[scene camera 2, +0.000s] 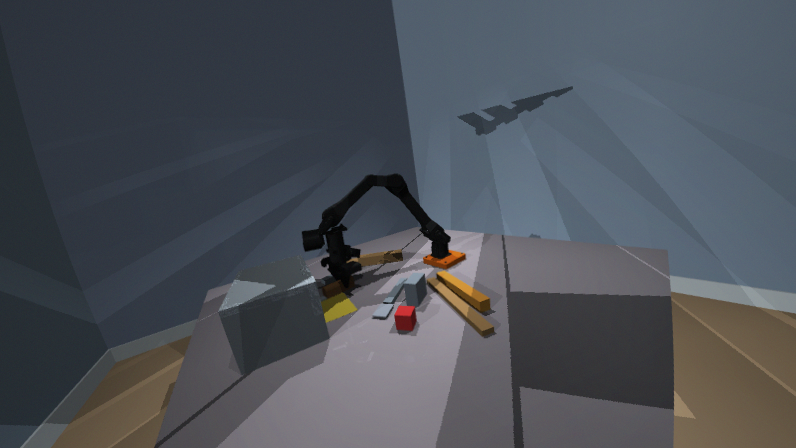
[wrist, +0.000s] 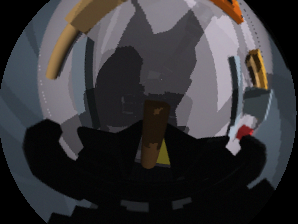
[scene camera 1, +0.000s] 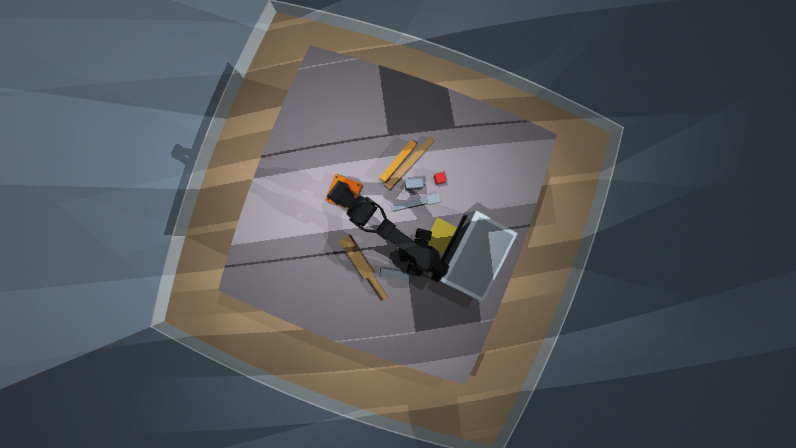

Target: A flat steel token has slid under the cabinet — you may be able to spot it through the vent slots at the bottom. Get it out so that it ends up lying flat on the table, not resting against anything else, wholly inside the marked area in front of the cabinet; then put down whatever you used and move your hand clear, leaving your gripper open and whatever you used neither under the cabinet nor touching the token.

Labels:
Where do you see a wooden paddle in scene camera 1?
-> At 348,243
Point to an orange bar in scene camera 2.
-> At 477,300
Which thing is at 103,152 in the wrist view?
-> My gripper.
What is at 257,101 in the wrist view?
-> A grey block.

